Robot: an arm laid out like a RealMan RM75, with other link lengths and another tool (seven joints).
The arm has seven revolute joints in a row. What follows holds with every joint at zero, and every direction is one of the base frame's. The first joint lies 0.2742 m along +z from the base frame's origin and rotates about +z. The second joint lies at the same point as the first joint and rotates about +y. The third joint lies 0.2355 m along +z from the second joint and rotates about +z. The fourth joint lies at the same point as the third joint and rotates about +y. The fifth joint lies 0.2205 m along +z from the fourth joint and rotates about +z. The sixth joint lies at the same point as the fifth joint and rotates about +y. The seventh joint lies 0.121 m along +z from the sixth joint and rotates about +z. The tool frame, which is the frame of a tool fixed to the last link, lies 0.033 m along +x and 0.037 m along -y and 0.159 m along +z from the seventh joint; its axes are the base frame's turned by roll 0, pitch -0.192 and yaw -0.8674 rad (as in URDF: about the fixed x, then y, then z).
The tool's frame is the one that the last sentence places.
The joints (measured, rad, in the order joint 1, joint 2, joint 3, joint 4, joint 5, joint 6, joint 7), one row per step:
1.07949 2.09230 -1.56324 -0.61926 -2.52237 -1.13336 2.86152
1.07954 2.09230 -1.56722 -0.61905 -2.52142 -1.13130 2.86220
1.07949 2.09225 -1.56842 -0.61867 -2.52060 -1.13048 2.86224
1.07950 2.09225 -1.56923 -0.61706 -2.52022 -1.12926 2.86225
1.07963 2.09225 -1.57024 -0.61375 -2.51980 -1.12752 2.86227
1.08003 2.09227 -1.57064 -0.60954 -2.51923 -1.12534 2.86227
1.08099 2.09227 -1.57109 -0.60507 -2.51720 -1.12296 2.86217
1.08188 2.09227 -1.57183 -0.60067 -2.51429 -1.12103 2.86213
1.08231 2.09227 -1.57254 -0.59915 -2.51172 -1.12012 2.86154
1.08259 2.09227 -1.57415 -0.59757 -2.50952 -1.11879 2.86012
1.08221 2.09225 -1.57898 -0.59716 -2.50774 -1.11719 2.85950
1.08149 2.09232 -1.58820 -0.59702 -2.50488 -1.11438 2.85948
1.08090 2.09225 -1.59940 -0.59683 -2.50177 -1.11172 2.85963
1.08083 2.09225 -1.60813 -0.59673 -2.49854 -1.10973 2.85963
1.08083 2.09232 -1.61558 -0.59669 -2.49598 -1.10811 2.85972
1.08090 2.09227 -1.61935 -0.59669 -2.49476 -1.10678 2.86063
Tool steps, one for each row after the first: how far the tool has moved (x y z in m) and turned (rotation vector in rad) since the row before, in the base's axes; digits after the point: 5 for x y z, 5 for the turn. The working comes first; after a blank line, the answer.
Tool pose at each row, in the base's axes (x y z in m, rotation vector in rad; the steps are taken from these numbers as rounded here):
0.24034 0.43024 -0.14290 -2.90939 -0.07929 -0.50350
0.24042 0.43040 -0.14311 -2.90867 -0.08236 -0.50513
0.24048 0.43039 -0.14324 -2.90866 -0.08281 -0.50515
0.24092 0.43030 -0.14333 -2.90850 -0.08213 -0.50596
0.24187 0.43003 -0.14344 -2.90846 -0.08012 -0.50790
0.24287 0.42977 -0.14359 -2.90832 -0.07707 -0.50936
0.24346 0.42948 -0.14399 -2.90865 -0.07384 -0.50910
0.24399 0.42897 -0.14451 -2.90971 -0.06994 -0.50835
0.24388 0.42872 -0.14496 -2.91079 -0.06905 -0.50659
0.24397 0.42856 -0.14534 -2.91178 -0.07035 -0.50618
0.24432 0.42840 -0.14562 -2.91234 -0.07435 -0.50859
0.24488 0.42812 -0.14612 -2.91294 -0.08136 -0.51321
0.24563 0.42774 -0.14657 -2.91379 -0.08986 -0.51983
0.24589 0.42742 -0.14708 -2.91486 -0.09667 -0.52396
0.24611 0.42713 -0.14751 -2.91576 -0.10260 -0.52768
0.24616 0.42713 -0.14770 -2.91546 -0.10483 -0.52912

0.00008 0.00016 -0.00021 0.00004 -0.00135 0.00200
0.00006 -0.00001 -0.00013 -0.00006 -0.00004 0.00030
0.00044 -0.00009 -0.00009 0.00014 -0.00051 -0.00049
0.00095 -0.00027 -0.00011 0.00005 -0.00117 -0.00149
0.00100 -0.00026 -0.00015 0.00036 -0.00079 -0.00211
0.00059 -0.00029 -0.00040 0.00017 0.00041 -0.00216
0.00053 -0.00051 -0.00052 -0.00038 0.00085 -0.00268
-0.00011 -0.00025 -0.00045 -0.00068 0.00133 -0.00061
0.00009 -0.00016 -0.00038 -0.00108 0.00028 0.00072
0.00035 -0.00016 -0.00028 -0.00144 -0.00180 0.00231
0.00056 -0.00028 -0.00050 -0.00222 -0.00345 0.00408
0.00075 -0.00038 -0.00045 -0.00299 -0.00485 0.00482
0.00026 -0.00032 -0.00051 -0.00263 -0.00306 0.00389
0.00022 -0.00029 -0.00043 -0.00229 -0.00275 0.00337
0.00005 0.00000 -0.00019 -0.00025 -0.00112 0.00138

